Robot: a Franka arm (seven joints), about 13 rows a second.
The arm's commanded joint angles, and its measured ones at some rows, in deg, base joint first. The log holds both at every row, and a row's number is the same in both.
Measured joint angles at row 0:
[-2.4, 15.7, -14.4, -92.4, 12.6, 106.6, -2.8]
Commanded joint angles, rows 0 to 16:
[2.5, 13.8, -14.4, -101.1, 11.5, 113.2, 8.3]
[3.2, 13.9, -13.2, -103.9, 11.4, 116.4, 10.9]
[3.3, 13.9, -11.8, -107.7, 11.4, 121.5, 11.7]
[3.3, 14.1, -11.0, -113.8, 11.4, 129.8, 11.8]
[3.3, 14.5, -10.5, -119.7, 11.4, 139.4, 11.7]
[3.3, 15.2, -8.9, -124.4, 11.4, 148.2, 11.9]
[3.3, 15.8, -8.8, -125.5, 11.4, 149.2, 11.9]
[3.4, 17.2, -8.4, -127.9, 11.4, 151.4, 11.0]
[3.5, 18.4, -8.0, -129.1, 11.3, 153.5, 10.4]
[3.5, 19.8, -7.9, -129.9, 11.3, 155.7, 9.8]
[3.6, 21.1, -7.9, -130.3, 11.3, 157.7, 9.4]
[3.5, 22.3, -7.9, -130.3, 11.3, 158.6, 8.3]
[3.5, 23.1, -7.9, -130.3, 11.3, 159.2, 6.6]
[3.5, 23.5, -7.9, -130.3, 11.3, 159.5, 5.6]
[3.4, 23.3, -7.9, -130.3, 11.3, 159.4, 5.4]
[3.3, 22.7, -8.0, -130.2, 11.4, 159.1, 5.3]
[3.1, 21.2, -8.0, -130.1, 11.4, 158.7, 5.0]
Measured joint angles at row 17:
[3.4, 23.6, -7.9, -130.3, 12.5, 159.4, 5.6]
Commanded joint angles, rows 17 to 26:
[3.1, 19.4, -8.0, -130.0, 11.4, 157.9, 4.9]
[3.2, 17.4, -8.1, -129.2, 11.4, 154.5, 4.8]
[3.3, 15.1, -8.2, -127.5, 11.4, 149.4, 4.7]
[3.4, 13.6, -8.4, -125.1, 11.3, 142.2, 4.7]
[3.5, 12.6, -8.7, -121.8, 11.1, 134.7, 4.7]
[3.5, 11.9, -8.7, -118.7, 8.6, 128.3, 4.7]
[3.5, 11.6, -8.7, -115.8, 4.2, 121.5, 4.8]
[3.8, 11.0, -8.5, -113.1, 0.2, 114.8, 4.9]
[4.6, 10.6, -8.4, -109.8, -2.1, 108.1, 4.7]
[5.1, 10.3, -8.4, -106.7, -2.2, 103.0, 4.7]
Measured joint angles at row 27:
[3.7, 10.0, -8.3, -112.4, 0.3, 111.6, 4.7]
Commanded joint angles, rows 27 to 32:
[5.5, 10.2, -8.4, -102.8, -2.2, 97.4, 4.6]
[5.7, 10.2, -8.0, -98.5, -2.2, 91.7, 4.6]
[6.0, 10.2, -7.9, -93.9, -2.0, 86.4, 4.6]
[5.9, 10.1, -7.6, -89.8, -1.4, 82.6, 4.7]
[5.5, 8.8, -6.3, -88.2, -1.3, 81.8, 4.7]
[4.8, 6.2, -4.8, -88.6, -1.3, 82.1, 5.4]
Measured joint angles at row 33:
[5.6, 8.7, -6.8, -91.1, -1.0, 84.4, 4.7]
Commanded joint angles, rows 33 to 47:
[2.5, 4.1, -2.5, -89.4, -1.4, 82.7, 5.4]
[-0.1, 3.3, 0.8, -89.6, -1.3, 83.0, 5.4]
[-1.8, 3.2, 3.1, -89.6, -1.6, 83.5, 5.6]
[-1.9, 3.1, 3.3, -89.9, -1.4, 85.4, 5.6]
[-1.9, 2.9, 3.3, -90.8, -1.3, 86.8, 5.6]
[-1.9, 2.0, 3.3, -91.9, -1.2, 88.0, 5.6]
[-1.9, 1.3, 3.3, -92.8, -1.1, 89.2, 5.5]
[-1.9, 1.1, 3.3, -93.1, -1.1, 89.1, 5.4]
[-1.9, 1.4, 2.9, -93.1, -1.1, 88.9, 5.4]
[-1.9, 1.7, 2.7, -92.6, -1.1, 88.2, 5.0]
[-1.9, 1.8, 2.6, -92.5, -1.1, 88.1, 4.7]
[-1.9, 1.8, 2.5, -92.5, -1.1, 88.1, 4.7]
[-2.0, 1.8, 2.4, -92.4, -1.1, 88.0, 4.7]
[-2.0, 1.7, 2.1, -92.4, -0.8, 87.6, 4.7]
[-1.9, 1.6, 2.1, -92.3, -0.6, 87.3, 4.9]
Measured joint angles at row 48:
[-1.8, 3.2, 2.2, -91.2, -1.1, 87.7, 4.8]
